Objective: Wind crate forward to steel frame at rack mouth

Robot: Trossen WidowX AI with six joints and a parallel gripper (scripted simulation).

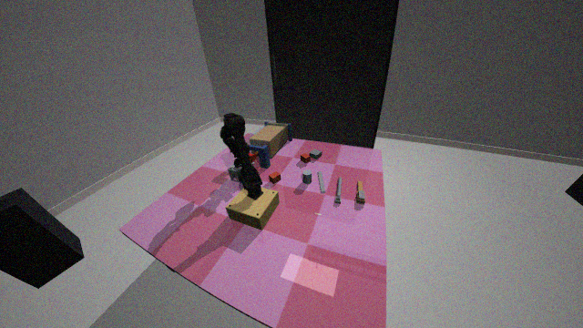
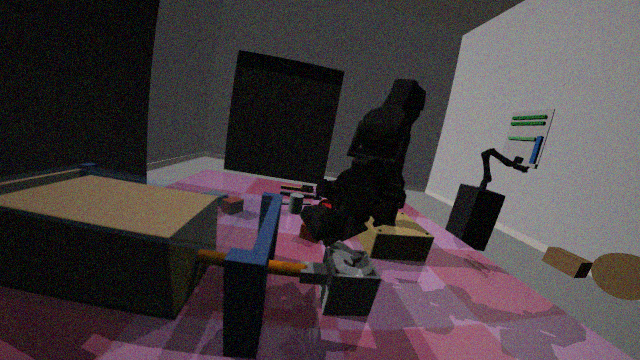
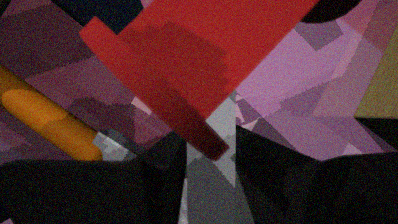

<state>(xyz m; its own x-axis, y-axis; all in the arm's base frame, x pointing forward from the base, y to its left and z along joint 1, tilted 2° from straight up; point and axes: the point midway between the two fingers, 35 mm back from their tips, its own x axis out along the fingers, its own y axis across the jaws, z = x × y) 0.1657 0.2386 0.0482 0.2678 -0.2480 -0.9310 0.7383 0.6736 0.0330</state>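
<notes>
Now: the red-knobbed winch handle 20 mm above my gripper tip. From my gripper tip the other things lie so: blue steel frame 110 mm ahead, 80 mm to the left, 20 mm above; red knob 50 mm above, 30 mm to the right, 20 mm ahead; grey hand winch 60 mm below, 60 mm behind, 40 mm to the left.
</notes>
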